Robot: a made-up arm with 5 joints.
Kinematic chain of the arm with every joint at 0, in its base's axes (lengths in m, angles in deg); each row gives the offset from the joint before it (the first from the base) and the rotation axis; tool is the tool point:
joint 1: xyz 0 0 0.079 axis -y
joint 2: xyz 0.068 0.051 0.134 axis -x
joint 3: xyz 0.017 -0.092 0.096 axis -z
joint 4: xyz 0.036 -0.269 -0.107 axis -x
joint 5: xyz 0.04 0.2 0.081 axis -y
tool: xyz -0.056 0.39 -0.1
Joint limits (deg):
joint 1: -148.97..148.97
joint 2: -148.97..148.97
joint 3: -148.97..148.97
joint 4: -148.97..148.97
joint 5: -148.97..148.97
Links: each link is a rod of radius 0.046 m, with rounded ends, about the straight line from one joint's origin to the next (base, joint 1, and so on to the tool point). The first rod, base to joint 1, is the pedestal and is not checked.
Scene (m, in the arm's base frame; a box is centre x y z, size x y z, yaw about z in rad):
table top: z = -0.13
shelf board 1: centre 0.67 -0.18 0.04 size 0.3 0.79 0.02 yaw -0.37
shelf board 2: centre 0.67 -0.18 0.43 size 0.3 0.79 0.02 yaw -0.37
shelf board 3: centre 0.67 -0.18 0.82 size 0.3 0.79 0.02 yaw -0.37
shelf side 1: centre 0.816 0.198 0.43 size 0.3 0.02 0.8 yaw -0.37
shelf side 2: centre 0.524 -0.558 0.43 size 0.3 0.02 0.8 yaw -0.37
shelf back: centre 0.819 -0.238 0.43 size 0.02 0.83 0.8 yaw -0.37
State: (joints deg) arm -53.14 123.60 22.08 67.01 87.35
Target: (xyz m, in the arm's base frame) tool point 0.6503 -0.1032 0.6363
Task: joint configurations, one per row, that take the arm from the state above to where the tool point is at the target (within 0.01 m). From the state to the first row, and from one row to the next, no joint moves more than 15 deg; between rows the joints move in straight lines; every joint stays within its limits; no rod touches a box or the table.
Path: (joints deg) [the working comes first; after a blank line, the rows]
Joints at the target: -41.32 133.20 25.32 92.25 84.41
Straight joint move there: touches shelf board 2.

1: -39.34 129.41 18.97 52.45 85.62
2: -25.55 135.22 15.86 37.89 83.89
3: -11.75 141.03 12.75 23.33 82.16
4: -11.19 143.02 26.45 29.77 85.08
5: -10.63 145.00 40.15 36.20 88.01
6: -10.07 146.99 53.85 42.64 90.94
7: -9.51 148.97 67.55 49.08 93.86
8: -20.11 143.71 53.48 63.47 90.71
9: -30.72 138.46 39.40 77.86 87.56
10: -41.32 133.20 25.32 92.25 84.41

